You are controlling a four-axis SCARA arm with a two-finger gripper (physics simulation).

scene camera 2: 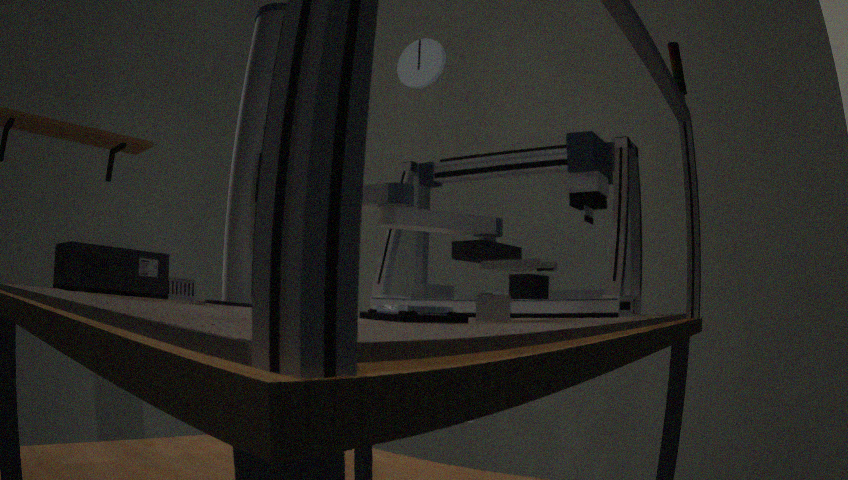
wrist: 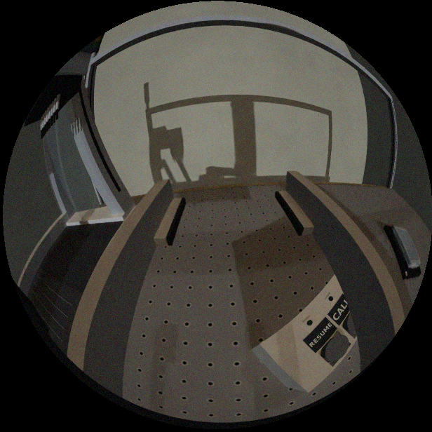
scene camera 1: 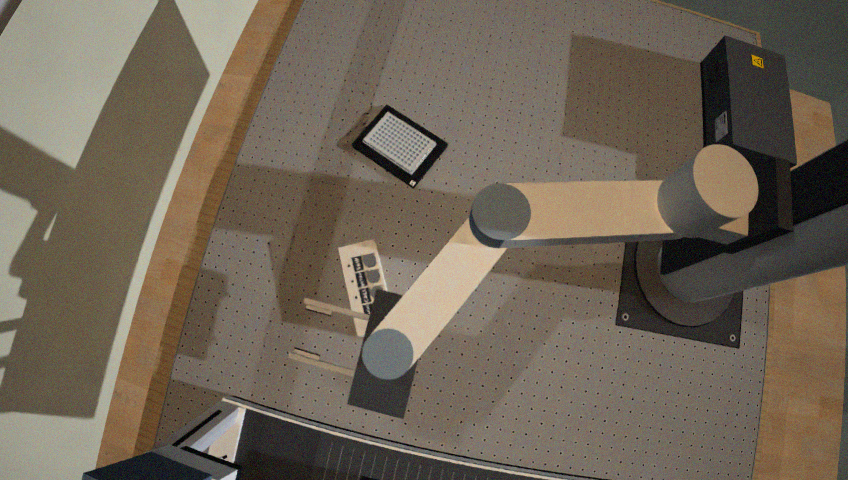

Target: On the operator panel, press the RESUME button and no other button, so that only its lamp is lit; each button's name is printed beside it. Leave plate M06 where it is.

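Frame: origin at the arm's base, x right, y ahead, z up, level; centimetres.
Seen in the pictures: gripper, fingertip midpoint: (scene camera 2: 548, 264) (scene camera 1: 298, 327); arm's base, link origin: (scene camera 1: 683, 268).
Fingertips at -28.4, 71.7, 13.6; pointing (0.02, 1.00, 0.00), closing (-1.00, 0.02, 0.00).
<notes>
Offsets run from my fingertips to a thing's top centre, as dx, dy, dz. "pt": to the spot under its first point.
The light operator panel {+10.1, -8.2, -6.7} (scene camera 1: 346, 259) (scene camera 2: 492, 308) (wrist: 280, 346) lies on the perforated table. In the wrist view, the RESUME label (wrist: 320, 336) and its round grey button (wrist: 336, 349) are at the panel's near end, with CALL beyond. The small lamp (wrist: 309, 322) by RESUME is dark. In scene camera 1 the arm's end hides the RESUME button. My gripper (scene camera 1: 311, 331) (scene camera 2: 547, 265) (wrist: 229, 185) is shut on nothing, its two fingers a gap apart, above the table beside the panel's near end. Plate M06 {+40.9, -6.7, -9.7} (scene camera 1: 398, 142) (wrist: 406, 247), white, sits in a black holder.
A dark box {pt +66.2, -81.2, -0.8} (scene camera 1: 752, 101) (scene camera 2: 110, 270) stands near the arm's base plate (scene camera 1: 630, 321). A framed machine with a dark bed (scene camera 1: 285, 443) (wrist: 60, 270) stands along the table's side. A thick upright post {pt +100.9, +32.6, -5.5} (scene camera 2: 303, 208) stands at the table corner in scene camera 2.
</notes>
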